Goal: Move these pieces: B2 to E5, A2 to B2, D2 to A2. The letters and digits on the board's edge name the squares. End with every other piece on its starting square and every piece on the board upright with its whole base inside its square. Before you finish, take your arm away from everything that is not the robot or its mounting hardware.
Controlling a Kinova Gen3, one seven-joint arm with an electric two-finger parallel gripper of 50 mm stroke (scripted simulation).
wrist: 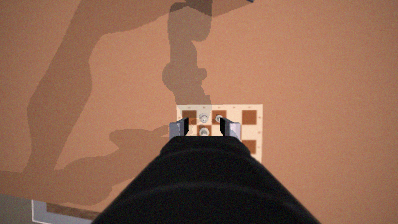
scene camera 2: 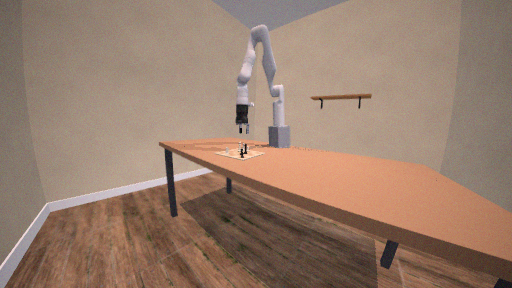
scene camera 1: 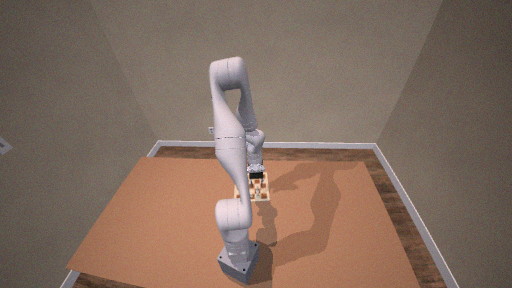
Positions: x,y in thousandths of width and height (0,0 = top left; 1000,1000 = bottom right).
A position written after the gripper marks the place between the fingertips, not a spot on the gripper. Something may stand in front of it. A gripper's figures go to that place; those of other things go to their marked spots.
Scene:
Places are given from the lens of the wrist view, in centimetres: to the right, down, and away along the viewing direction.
gripper (wrist: 514,556): 1, 2, 19
chessboard (wrist: 627,520): 13, 1, 29

